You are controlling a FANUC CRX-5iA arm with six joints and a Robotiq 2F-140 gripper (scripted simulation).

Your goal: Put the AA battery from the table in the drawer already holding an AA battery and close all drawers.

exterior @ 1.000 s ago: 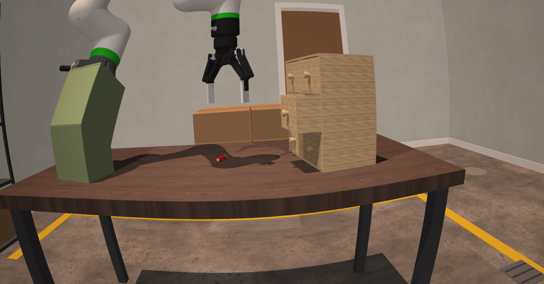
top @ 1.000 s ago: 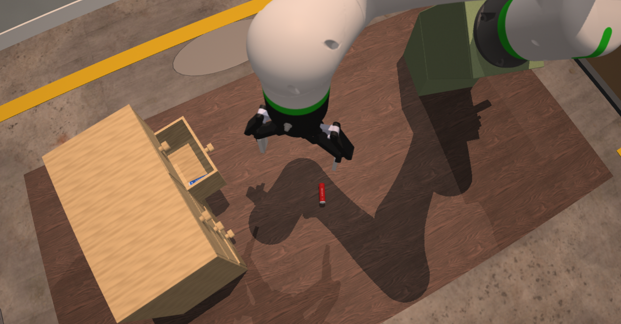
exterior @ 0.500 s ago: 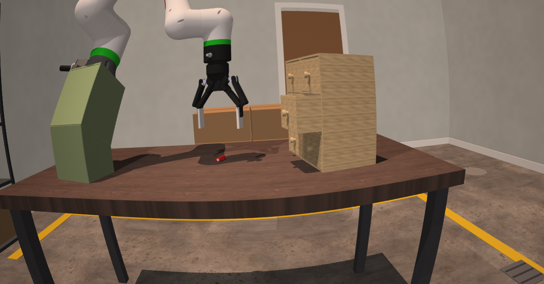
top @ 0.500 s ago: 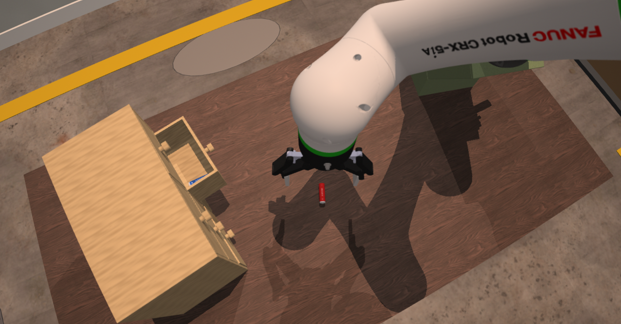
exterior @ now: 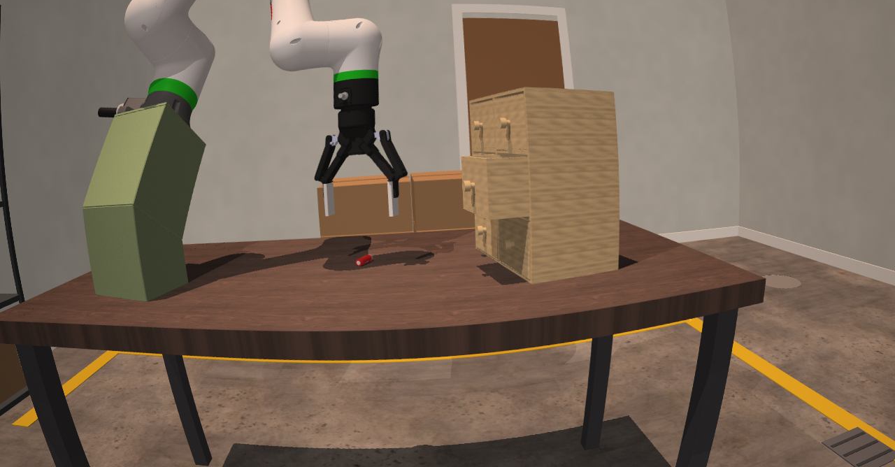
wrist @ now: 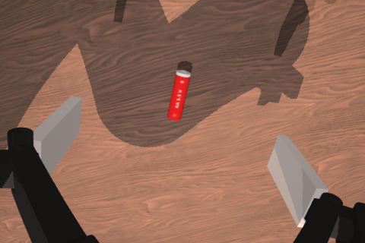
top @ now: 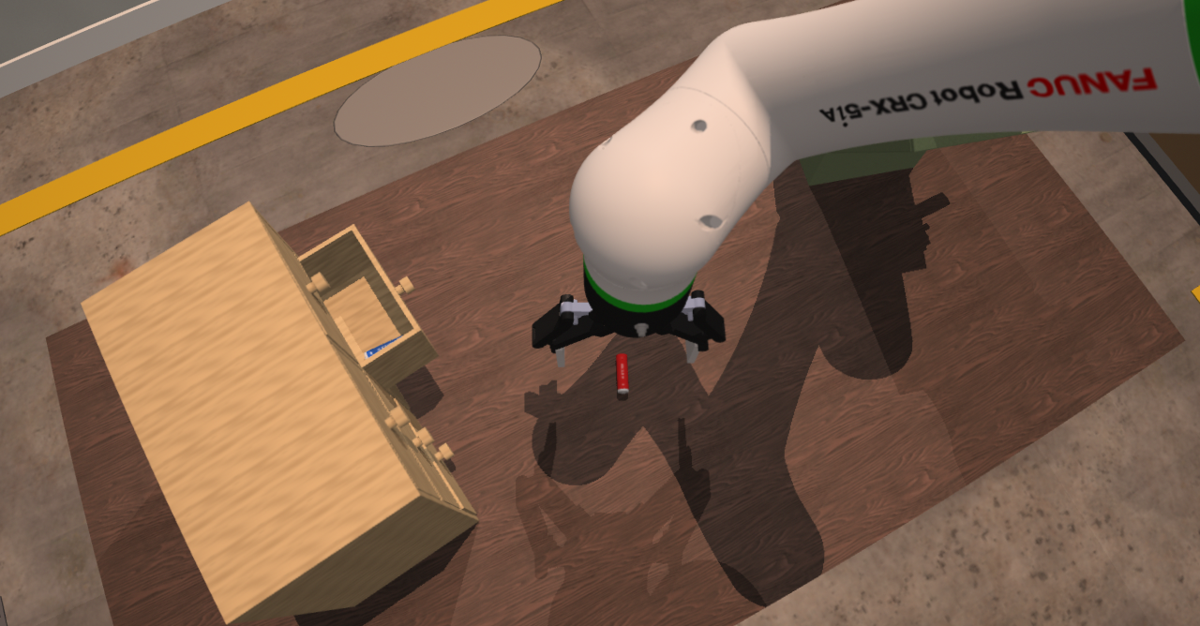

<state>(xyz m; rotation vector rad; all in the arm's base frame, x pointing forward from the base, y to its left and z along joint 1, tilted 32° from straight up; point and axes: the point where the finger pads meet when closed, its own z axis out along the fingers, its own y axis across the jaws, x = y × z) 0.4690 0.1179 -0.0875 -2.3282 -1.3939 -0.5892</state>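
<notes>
My gripper is now 10 cm above the red AA battery.
</notes>
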